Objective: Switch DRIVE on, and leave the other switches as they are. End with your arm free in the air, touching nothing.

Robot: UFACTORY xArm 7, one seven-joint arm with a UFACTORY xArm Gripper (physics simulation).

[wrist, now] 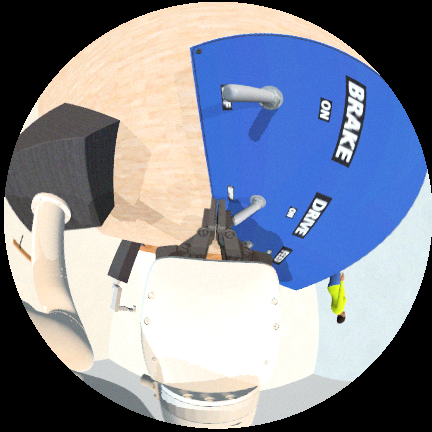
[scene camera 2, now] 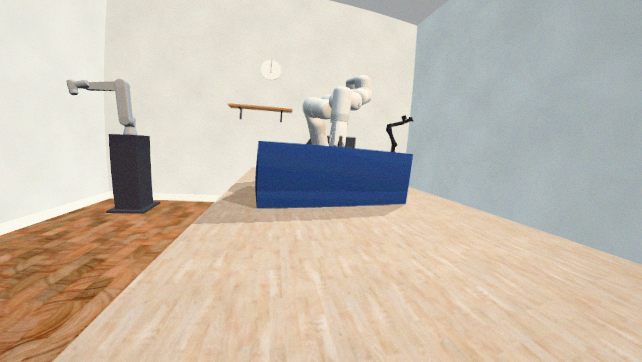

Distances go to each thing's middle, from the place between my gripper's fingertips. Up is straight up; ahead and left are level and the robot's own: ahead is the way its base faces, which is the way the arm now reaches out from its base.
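Blue switch panel (scene camera 2: 288, 175): my hand 3 cm above it, 6 cm to the left of it, 12 cm short of it.
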